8 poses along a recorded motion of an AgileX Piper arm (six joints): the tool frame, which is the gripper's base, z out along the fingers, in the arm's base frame.
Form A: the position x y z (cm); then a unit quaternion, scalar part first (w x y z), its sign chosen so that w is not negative.
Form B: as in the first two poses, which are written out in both.
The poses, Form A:
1: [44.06, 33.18, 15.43, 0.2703, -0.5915, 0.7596, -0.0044]
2: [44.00, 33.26, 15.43, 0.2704, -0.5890, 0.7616, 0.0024]
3: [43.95, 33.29, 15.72, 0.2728, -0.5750, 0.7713, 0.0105]
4: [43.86, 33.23, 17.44, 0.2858, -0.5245, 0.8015, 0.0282]
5: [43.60, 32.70, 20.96, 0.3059, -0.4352, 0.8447, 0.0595]
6: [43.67, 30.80, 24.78, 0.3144, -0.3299, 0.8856, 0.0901]
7: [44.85, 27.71, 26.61, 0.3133, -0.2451, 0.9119, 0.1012]
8: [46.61, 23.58, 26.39, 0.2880, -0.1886, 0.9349, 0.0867]
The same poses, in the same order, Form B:
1: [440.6, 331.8, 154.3, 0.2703, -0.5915, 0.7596, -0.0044]
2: [440.0, 332.6, 154.3, 0.2704, -0.5890, 0.7616, 0.0024]
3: [439.5, 332.9, 157.2, 0.2728, -0.5750, 0.7713, 0.0105]
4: [438.6, 332.3, 174.4, 0.2858, -0.5245, 0.8015, 0.0282]
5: [436.0, 327.0, 209.6, 0.3059, -0.4352, 0.8447, 0.0595]
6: [436.7, 308.0, 247.8, 0.3144, -0.3299, 0.8856, 0.0901]
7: [448.5, 277.1, 266.1, 0.3133, -0.2451, 0.9119, 0.1012]
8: [466.1, 235.8, 263.9, 0.2880, -0.1886, 0.9349, 0.0867]
